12 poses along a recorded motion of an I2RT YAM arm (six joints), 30 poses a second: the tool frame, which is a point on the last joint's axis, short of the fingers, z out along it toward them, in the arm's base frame.
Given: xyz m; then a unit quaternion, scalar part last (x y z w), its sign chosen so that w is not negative.
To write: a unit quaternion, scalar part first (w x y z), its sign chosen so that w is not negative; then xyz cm. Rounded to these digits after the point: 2 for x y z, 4 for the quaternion.
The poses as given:
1: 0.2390, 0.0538, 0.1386, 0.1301, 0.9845, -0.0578, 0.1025
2: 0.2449, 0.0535, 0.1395, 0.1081, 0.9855, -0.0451, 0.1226
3: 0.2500, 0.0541, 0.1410, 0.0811, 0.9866, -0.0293, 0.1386
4: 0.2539, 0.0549, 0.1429, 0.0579, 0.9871, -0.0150, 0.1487
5: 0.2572, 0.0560, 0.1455, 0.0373, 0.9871, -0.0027, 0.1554
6: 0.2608, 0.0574, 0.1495, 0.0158, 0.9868, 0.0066, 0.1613
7: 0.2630, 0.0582, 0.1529, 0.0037, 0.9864, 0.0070, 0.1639
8: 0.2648, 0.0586, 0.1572, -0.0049, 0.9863, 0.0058, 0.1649
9: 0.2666, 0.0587, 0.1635, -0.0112, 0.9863, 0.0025, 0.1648
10: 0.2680, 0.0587, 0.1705, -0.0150, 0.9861, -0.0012, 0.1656
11: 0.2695, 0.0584, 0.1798, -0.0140, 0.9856, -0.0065, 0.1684
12: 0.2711, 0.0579, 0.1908, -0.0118, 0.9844, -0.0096, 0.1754
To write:
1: 0.1025, 0.1301, 0.9845, -0.0578, 23.90, 5.38, 13.86
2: 0.1226, 0.1081, 0.9855, -0.0451, 24.49, 5.35, 13.95
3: 0.1386, 0.0811, 0.9866, -0.0293, 25.00, 5.41, 14.10
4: 0.1487, 0.0579, 0.9871, -0.0150, 25.39, 5.49, 14.29
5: 0.1554, 0.0373, 0.9871, -0.0027, 25.72, 5.60, 14.55
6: 0.1613, 0.0158, 0.9868, 0.0066, 26.08, 5.74, 14.95
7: 0.1639, 0.0037, 0.9864, 0.0070, 26.30, 5.82, 15.29
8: 0.1649, -0.0049, 0.9863, 0.0058, 26.48, 5.86, 15.72
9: 0.1648, -0.0112, 0.9863, 0.0025, 26.66, 5.87, 16.35
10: 0.1656, -0.0150, 0.9861, -0.0012, 26.80, 5.87, 17.05
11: 0.1684, -0.0140, 0.9856, -0.0065, 26.95, 5.84, 17.98
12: 0.1754, -0.0118, 0.9844, -0.0096, 27.11, 5.79, 19.08
